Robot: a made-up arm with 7 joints.
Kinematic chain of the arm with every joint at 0, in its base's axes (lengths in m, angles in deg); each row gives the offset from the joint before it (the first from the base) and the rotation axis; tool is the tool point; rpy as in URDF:
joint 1: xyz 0 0 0 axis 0.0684 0.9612 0.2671
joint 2: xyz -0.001 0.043 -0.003 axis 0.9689 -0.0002 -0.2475
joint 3: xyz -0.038 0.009 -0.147 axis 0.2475 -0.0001 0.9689
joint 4: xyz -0.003 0 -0.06 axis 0.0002 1 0
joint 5: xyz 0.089 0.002 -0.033 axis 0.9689 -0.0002 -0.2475
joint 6: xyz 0.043 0 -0.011 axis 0.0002 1 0
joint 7: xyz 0.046 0 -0.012 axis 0.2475 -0.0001 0.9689
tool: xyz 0 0 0 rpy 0 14.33 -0.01
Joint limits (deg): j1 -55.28..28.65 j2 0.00..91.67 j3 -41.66..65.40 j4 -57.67..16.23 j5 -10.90..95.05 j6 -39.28..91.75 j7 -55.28..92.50
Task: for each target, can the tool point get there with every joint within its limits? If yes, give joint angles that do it. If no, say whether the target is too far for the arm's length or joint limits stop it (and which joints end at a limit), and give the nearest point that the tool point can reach.
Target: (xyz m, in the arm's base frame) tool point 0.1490 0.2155 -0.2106
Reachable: yes | joints -10.54 58.79 -29.47 -2.51 3.04 63.45 41.09
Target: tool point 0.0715 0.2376 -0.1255
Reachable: yes | joints 18.65 32.52 38.85 -18.74 34.74 -16.54 49.04
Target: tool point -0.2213 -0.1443 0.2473
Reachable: no: joint limits stop it (at a limit: joint 1, joint 2, joint 3, joint 4) | nearest point -0.0245 0.1024 0.1225 | short by 0.339 m
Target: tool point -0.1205 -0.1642 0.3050
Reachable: no: joint limits stop it (at a limit: joint 1, joint 2) | nearest point -0.0098 0.0993 0.1313 | short by 0.334 m
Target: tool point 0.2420 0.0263 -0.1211
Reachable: yes | joints -31.29 10.83 -8.42 -14.42 33.88 5.53 18.64
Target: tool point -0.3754 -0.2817 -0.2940
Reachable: no: too far | nearest point -0.1298 -0.0399 -0.2961 | short by 0.345 m
